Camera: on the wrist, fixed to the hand. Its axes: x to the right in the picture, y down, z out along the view.
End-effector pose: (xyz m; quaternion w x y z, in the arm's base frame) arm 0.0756 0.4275 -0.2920 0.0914 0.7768 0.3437 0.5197
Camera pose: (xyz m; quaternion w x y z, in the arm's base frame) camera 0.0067 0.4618 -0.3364 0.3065 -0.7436 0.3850 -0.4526
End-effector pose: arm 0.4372 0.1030 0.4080 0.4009 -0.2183 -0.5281 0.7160
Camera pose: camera 0.5039 0.1099 0.4663 0.2714 0.5865 0.2011 -0.7362
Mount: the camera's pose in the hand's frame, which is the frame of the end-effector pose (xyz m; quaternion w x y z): -0.0269 -0.0781 -0.0329 0.6526 -0.0496 0.0353 0.7553
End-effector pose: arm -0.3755 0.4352 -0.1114 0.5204 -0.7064 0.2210 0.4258
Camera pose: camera -0.3188 0.4295 -0.0432 0.0248 0.3349 -0.6750 -0.6569
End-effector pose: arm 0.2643 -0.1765 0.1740 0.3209 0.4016 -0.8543 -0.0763
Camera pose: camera 0.3468 -0.2045 0.1563 0.3171 -0.3964 -0.8457 0.1644
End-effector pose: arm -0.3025 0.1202 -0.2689 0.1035 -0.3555 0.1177 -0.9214
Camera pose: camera -0.3137 0.2066 -0.2869 0.7417 -0.1157 0.3947 -0.5298
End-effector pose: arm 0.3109 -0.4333 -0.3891 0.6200 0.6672 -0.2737 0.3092
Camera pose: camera 0.3492 -0.3946 -0.4594 0.2138 0.1870 -0.6760 0.6800
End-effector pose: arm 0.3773 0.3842 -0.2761 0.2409 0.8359 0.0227 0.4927
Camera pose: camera 0.3516 0.4583 -0.3181 0.1743 -0.5333 0.6324 -0.5341
